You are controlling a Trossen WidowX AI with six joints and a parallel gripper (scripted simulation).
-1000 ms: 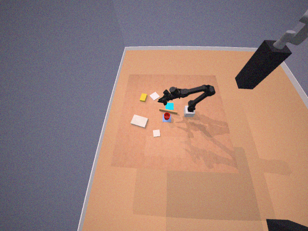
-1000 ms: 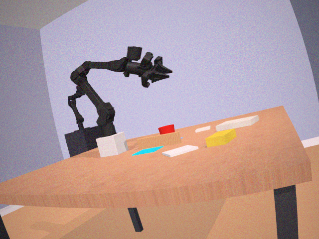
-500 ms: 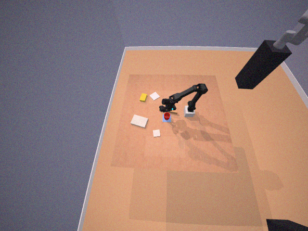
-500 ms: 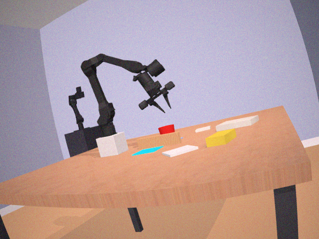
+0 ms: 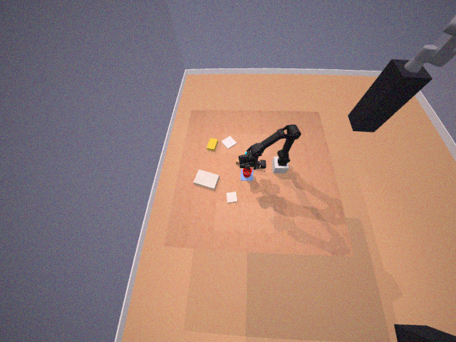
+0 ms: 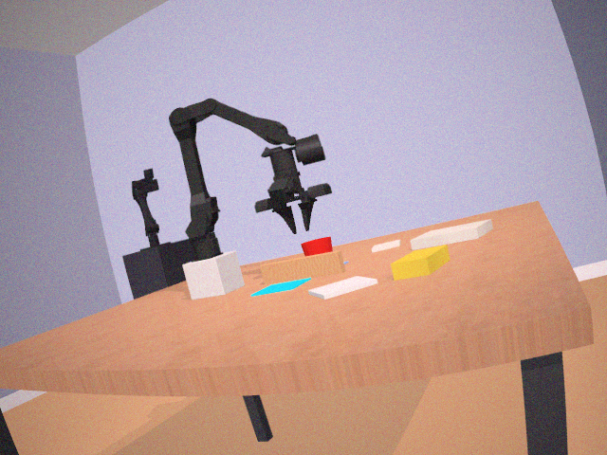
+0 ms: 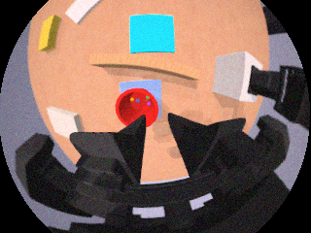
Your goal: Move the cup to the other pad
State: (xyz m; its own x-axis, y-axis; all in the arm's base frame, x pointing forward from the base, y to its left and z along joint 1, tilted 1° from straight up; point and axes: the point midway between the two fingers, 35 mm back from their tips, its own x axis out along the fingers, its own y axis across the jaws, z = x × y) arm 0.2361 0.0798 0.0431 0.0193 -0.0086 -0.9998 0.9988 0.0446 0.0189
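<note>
Right now the red cup is 60 mm below my gripper tip and 30 mm ahead of it. Also, from my gripper tip: cyan pad (170 mm to the right, 110 mm below); wooden bar (90 mm below, 80 mm to the right, 20 mm ahead); light blue pad (110 mm below, 30 mm ahead).
</note>
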